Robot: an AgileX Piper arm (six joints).
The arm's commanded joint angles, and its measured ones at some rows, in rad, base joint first. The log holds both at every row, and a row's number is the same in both.
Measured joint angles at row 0: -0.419, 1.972, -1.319, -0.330, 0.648, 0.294
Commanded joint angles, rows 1 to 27: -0.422, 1.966, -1.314, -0.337, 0.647, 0.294; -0.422, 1.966, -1.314, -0.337, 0.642, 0.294; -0.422, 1.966, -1.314, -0.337, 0.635, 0.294; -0.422, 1.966, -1.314, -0.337, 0.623, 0.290; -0.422, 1.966, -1.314, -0.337, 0.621, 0.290; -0.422, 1.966, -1.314, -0.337, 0.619, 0.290; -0.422, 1.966, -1.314, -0.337, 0.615, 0.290; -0.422, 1.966, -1.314, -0.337, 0.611, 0.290; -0.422, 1.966, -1.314, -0.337, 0.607, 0.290; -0.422, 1.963, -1.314, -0.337, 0.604, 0.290; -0.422, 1.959, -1.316, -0.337, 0.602, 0.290; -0.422, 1.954, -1.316, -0.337, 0.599, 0.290; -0.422, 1.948, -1.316, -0.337, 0.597, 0.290; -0.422, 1.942, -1.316, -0.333, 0.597, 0.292; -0.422, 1.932, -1.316, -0.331, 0.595, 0.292; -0.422, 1.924, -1.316, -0.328, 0.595, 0.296; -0.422, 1.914, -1.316, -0.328, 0.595, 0.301; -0.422, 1.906, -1.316, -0.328, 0.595, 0.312; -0.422, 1.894, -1.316, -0.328, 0.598, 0.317; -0.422, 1.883, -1.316, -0.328, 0.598, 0.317; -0.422, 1.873, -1.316, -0.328, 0.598, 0.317; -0.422, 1.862, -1.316, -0.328, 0.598, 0.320; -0.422, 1.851, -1.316, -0.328, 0.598, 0.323; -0.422, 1.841, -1.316, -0.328, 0.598, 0.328; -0.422, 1.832, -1.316, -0.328, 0.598, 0.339; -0.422, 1.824, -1.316, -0.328, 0.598, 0.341; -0.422, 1.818, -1.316, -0.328, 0.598, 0.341
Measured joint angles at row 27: -0.419, 1.909, -1.296, -0.288, 0.605, 0.316
